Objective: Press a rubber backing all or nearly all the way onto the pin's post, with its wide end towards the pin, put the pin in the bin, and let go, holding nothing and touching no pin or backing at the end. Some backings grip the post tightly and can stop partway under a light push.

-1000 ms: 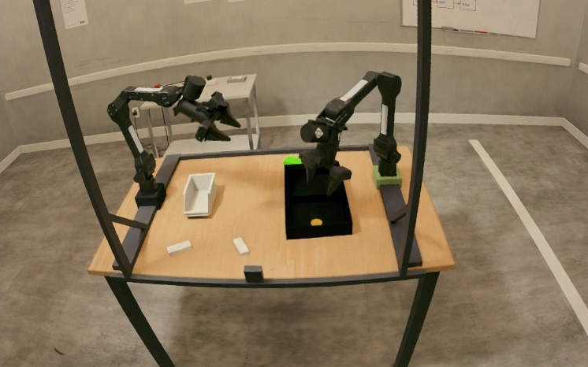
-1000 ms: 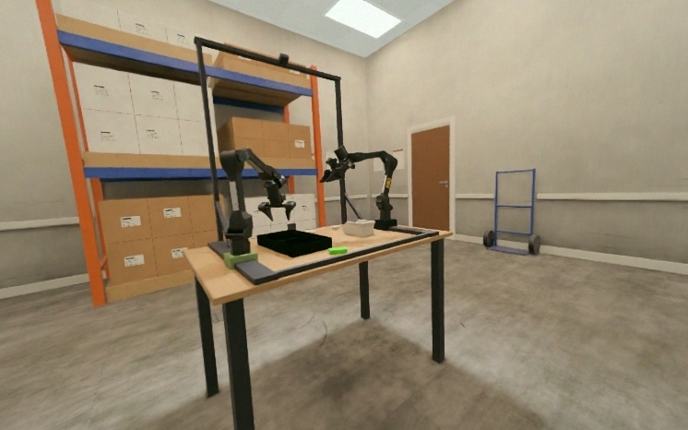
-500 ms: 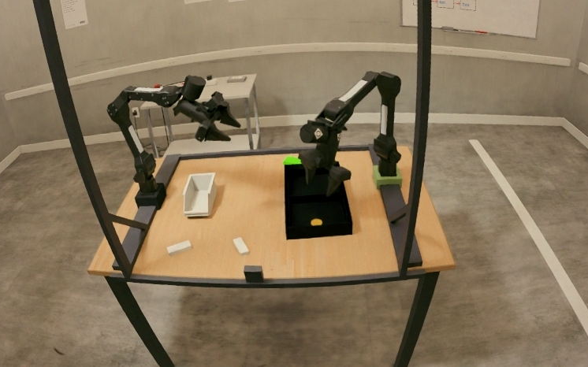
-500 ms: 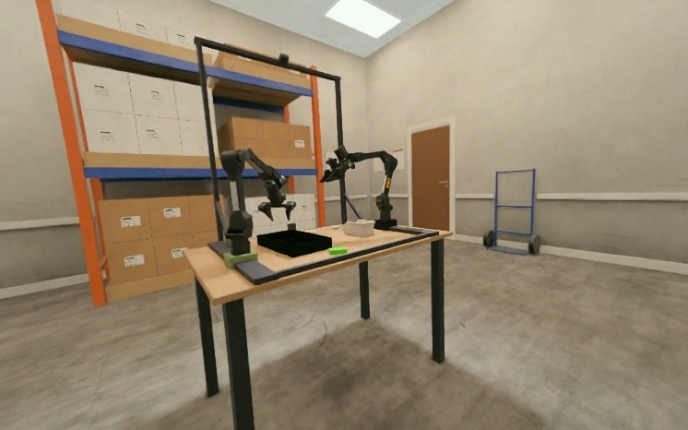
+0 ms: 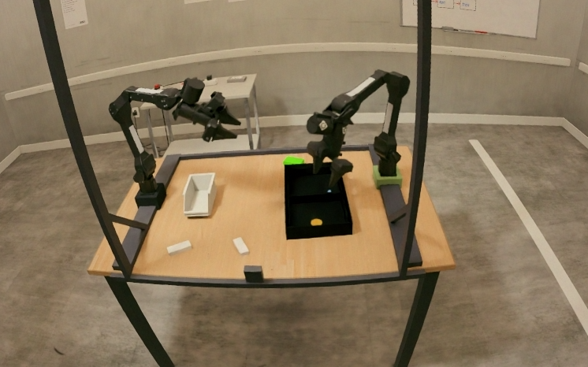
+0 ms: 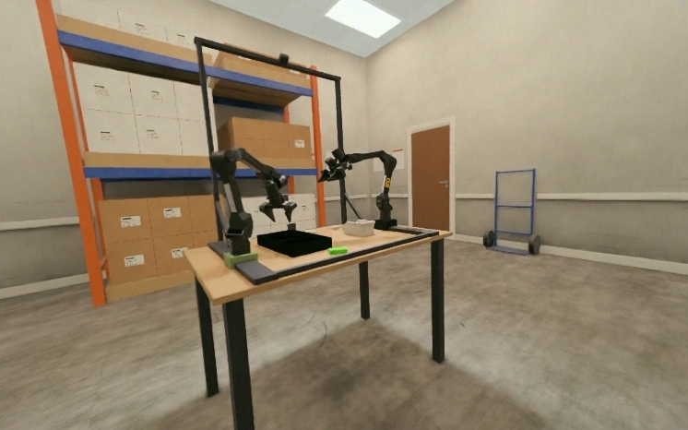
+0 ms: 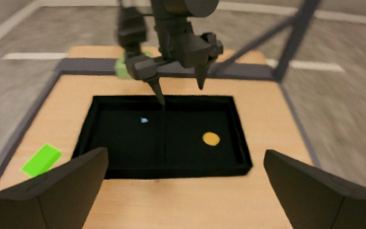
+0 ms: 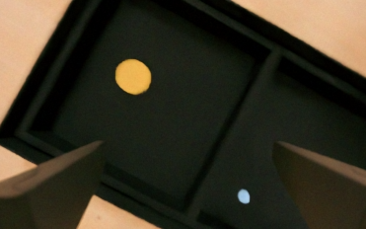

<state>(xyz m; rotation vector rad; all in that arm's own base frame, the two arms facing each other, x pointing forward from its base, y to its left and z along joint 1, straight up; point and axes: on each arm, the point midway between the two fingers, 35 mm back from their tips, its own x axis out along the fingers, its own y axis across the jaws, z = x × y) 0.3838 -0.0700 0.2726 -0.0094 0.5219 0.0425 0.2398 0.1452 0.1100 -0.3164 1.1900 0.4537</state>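
Right now the round pin is 14 cm below my right hand, 8 cm behind it and 4 cm to the left of it. Round my right hand: white bin (45 cm to the left, 11 cm below, 9 cm ahead); then black tray (13 cm below, 4 cm ahead, 3 cm to the left).
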